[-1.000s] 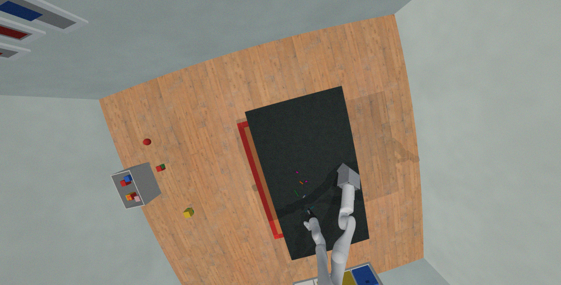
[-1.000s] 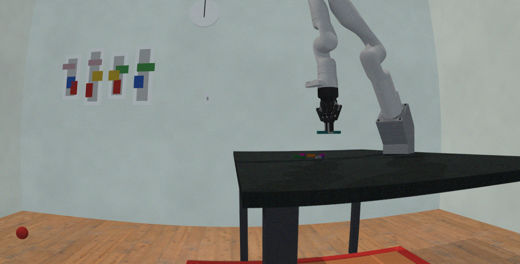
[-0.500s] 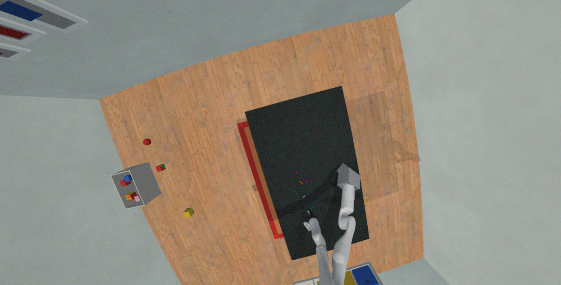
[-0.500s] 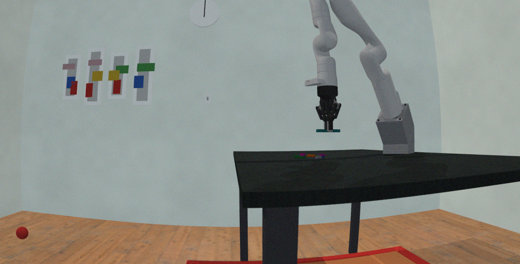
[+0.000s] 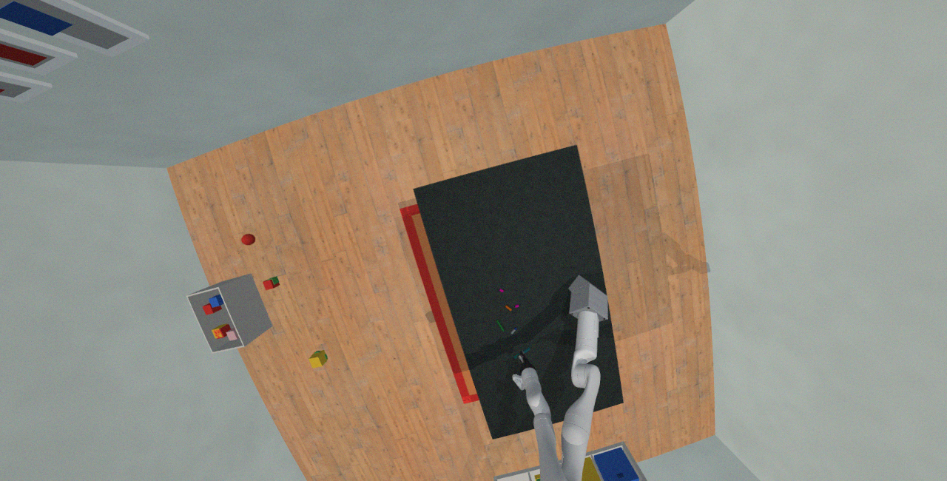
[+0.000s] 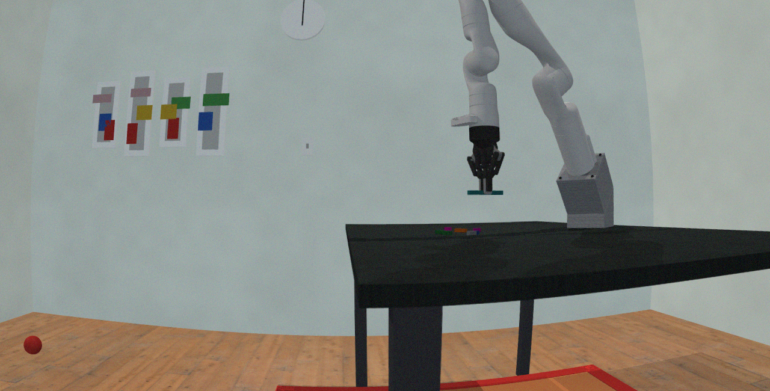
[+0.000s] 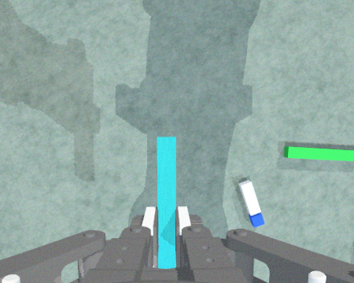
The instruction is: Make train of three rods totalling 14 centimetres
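Right now the grey rod is 20 mm ahead of my hand, 70 mm to the right of it and 110 mm below it. Round my hand: green rod 80 mm ahead, 130 mm to the right, 110 mm below; turquoise rod 10 mm below; small blue rod 90 mm to the right, 110 mm below.
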